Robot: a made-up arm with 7 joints. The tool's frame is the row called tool. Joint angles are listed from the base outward. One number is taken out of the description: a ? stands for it. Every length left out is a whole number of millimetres.
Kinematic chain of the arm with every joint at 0, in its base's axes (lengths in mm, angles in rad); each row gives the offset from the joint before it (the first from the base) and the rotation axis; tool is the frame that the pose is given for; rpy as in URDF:
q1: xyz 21 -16 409 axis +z
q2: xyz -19 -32 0 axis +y
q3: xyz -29 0 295 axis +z
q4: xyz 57 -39 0 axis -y
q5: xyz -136 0 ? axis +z
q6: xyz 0 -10 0 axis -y
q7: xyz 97 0 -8 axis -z
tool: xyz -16 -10 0 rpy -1.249 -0.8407 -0.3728
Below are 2 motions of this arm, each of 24 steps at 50 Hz.
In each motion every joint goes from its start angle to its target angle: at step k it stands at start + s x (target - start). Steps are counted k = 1, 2, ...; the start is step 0. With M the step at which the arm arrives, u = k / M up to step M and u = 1 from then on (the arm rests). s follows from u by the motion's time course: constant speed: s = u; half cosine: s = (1 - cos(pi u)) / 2; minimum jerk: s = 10 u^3 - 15 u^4 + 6 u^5.
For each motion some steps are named. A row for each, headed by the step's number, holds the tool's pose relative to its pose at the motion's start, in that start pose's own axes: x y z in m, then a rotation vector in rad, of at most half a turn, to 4 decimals.
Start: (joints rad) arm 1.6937 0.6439 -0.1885 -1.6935 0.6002 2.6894 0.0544
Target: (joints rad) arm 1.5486 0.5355 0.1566 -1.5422 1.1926 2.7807 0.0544
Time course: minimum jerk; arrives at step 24
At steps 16, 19, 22, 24:
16: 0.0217 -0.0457 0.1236 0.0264 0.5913 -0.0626
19: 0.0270 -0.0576 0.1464 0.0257 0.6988 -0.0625
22: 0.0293 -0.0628 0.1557 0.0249 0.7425 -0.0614
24: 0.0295 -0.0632 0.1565 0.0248 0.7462 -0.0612

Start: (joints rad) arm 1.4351 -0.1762 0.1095 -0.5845 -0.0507 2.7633 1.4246
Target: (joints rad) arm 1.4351 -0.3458 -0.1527 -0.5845 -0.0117 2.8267 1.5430
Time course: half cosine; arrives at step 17
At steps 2, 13, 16, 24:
2: 0.0036 -0.0006 0.0049 0.0061 0.0046 -0.0066
13: 0.1018 -0.0270 0.1245 0.1586 0.1332 -0.1660
16: 0.1176 -0.0326 0.1413 0.1810 0.1540 -0.1885
24: 0.1187 -0.0330 0.1424 0.1826 0.1555 -0.1901

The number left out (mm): 599
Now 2 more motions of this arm.
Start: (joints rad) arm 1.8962 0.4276 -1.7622 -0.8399 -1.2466 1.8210 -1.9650
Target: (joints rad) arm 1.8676 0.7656 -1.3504 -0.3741 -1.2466 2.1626 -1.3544
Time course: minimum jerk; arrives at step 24
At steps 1, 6, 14, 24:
1: 0.0002 -0.0004 0.0001 -0.0009 -0.0001 0.0001
6: 0.0325 -0.0574 0.0150 -0.1397 -0.0100 0.0094
14: 0.2048 -0.3025 0.1533 -0.8537 -0.1154 -0.0667
24: 0.2955 -0.4013 0.2720 -1.2592 -0.2178 -0.2270

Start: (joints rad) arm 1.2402 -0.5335 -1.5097 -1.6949 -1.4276 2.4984 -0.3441
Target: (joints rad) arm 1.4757 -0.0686 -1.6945 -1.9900 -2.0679 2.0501 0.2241
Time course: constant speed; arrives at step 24
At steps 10, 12, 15, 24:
10: 0.0228 0.0890 0.1233 0.0231 -0.2300 0.2645
12: 0.0239 0.1009 0.1465 0.0140 -0.2882 0.3067
15: 0.0240 0.1154 0.1796 -0.0070 -0.3821 0.3612
24: 0.0157 0.1380 0.2627 -0.1117 -0.7006 0.4490

